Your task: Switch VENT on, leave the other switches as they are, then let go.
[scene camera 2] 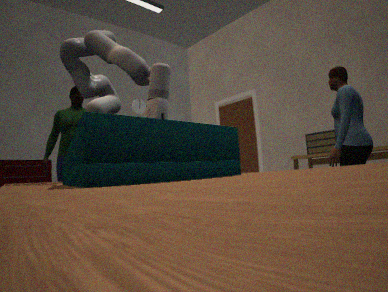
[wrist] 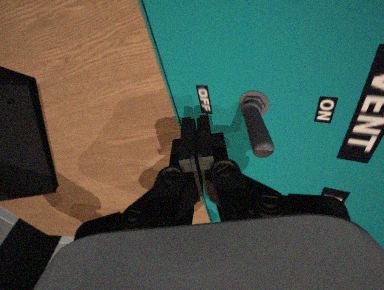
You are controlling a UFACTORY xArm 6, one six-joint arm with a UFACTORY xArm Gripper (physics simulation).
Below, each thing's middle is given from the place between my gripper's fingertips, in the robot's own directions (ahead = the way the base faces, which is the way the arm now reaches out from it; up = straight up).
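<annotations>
There's the teal box (wrist: 308,75), which I can see 11 cm ahead of my hand and 6 cm to the right of it, and it's 4 cm below my hand.
</annotations>
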